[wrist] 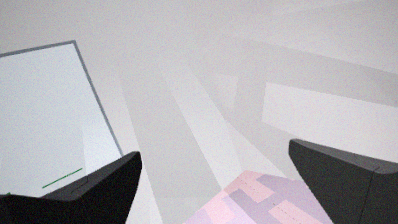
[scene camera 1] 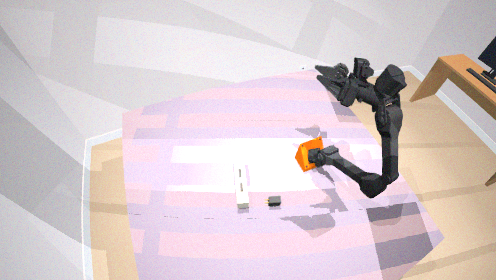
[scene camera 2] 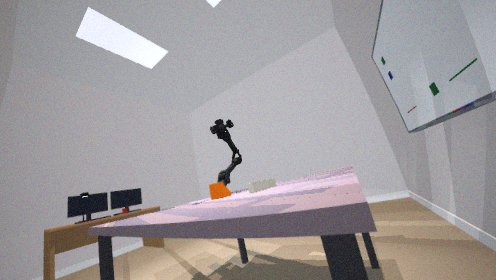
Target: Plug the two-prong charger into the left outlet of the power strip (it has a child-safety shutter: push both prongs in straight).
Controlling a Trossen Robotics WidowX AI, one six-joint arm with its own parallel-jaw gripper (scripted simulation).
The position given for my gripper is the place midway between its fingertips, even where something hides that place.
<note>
My gripper (scene camera 1: 315, 71) is open, with nothing in its grasp.
My gripper shows as well in the wrist view (wrist: 216, 152).
</note>
